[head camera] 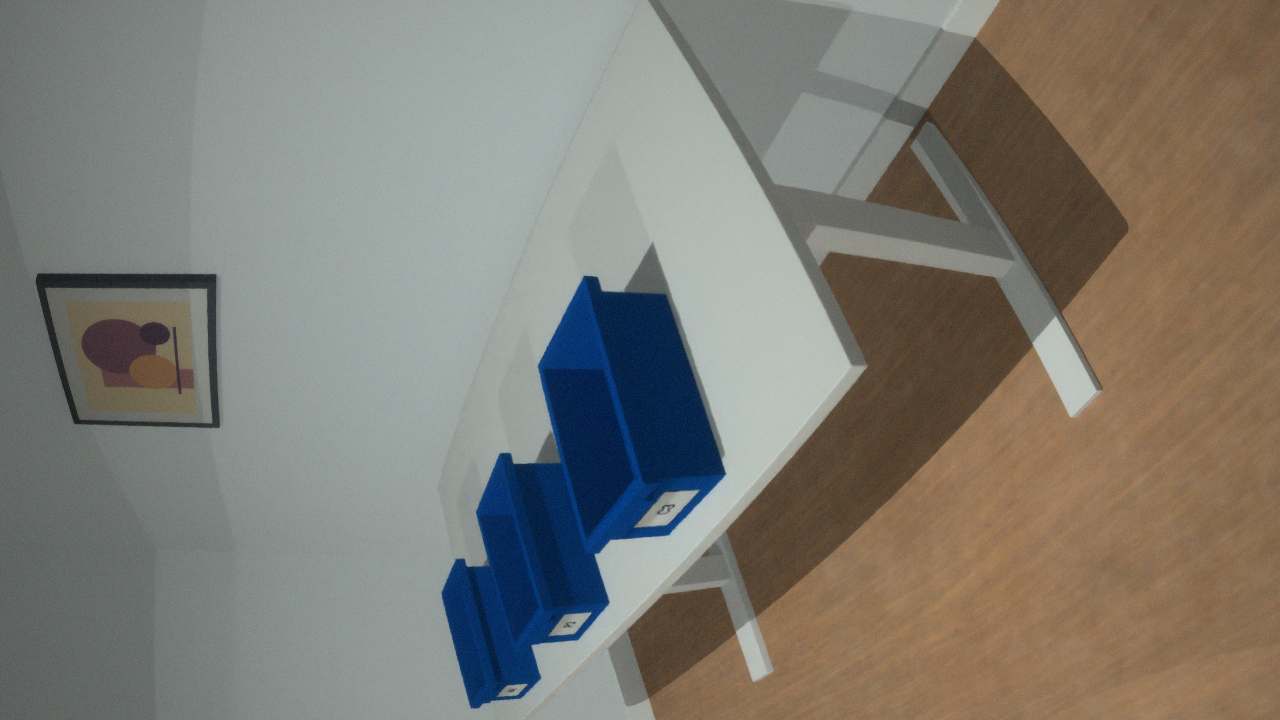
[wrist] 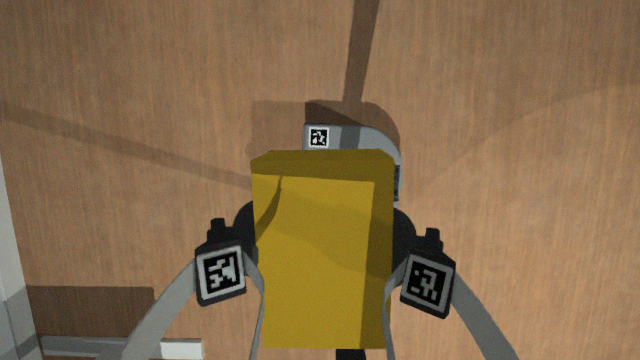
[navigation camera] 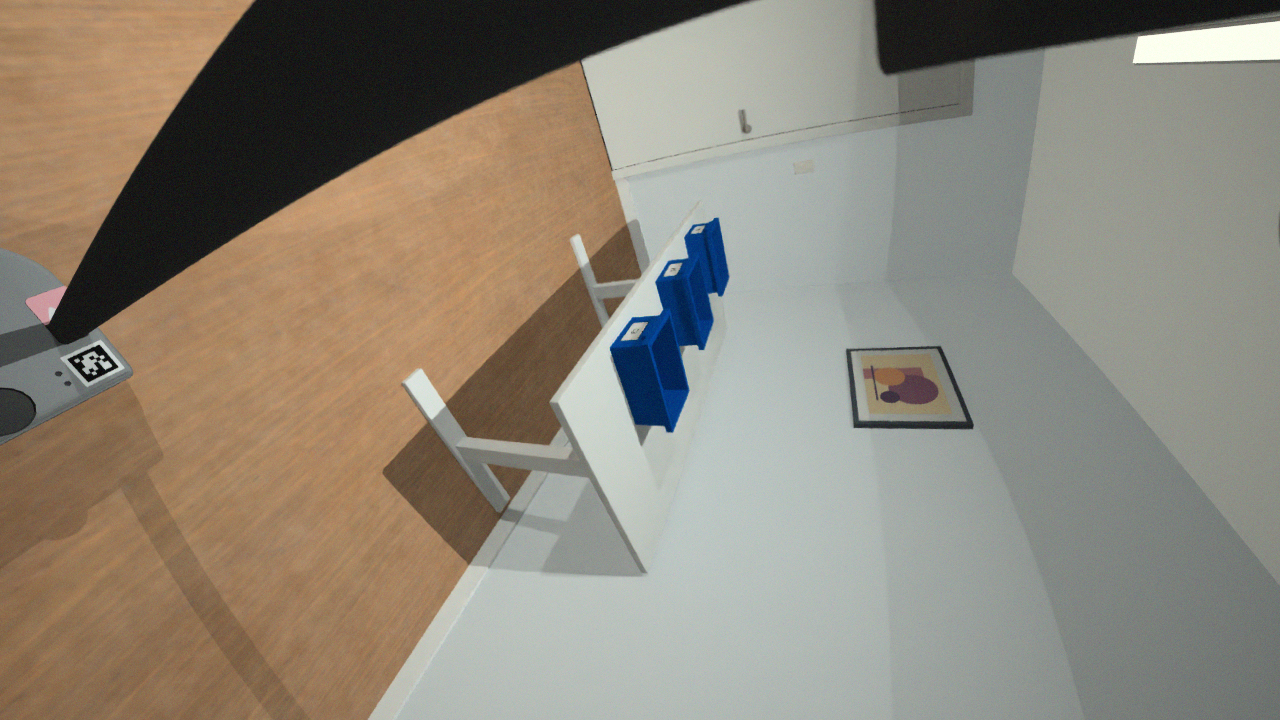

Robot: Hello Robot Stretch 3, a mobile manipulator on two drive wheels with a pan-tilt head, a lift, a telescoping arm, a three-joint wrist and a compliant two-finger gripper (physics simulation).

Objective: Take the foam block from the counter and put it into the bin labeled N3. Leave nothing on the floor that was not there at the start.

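Places are measured from the robot's base along level axes (x down, y ahead, z right), in millimetres.
Where they show: gripper, fingertip midpoint: (wrist: 324, 230); robot's base, link origin: (navigation camera: 1, 405).
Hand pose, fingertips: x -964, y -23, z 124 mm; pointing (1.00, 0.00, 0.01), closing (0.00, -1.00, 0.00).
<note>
Each offset is from my fingertips to the top centre of the thing. Level surfaces: height alone.
The yellow foam block {dx -41, dy -1, dz +0 mm} (wrist: 315, 270) is upright in the wrist view, pressed between both fingertips of my gripper (wrist: 324, 230), high above the floor. My gripper is shut on it. Neither shows in the head or navigation view. Three blue bins stand in a row on a white table {dx +244 mm} (head camera: 707, 179) (navigation camera: 595, 429): a near bin {dx +124, dy +605, dz -1086 mm} (head camera: 657, 385) (navigation camera: 637, 385), a middle bin {dx +124, dy +578, dz -1504 mm} (head camera: 546, 546) (navigation camera: 684, 308) and a far bin (head camera: 478, 626) (navigation camera: 713, 255). The near bin's label {dx +176, dy +468, dz -1084 mm} (head camera: 665, 509) seems to end in 3; its letter is unclear. The other labels are too small to read, so I cannot tell whether one says N3.
The table's legs and floor feet (head camera: 1056, 358) (navigation camera: 438, 411) stand on the wood floor. My grey base (navigation camera: 76, 398) (wrist: 370, 136) is below. A framed picture (head camera: 214, 358) (navigation camera: 851, 389) hangs on the wall. A door (navigation camera: 680, 98) is beyond the table.
</note>
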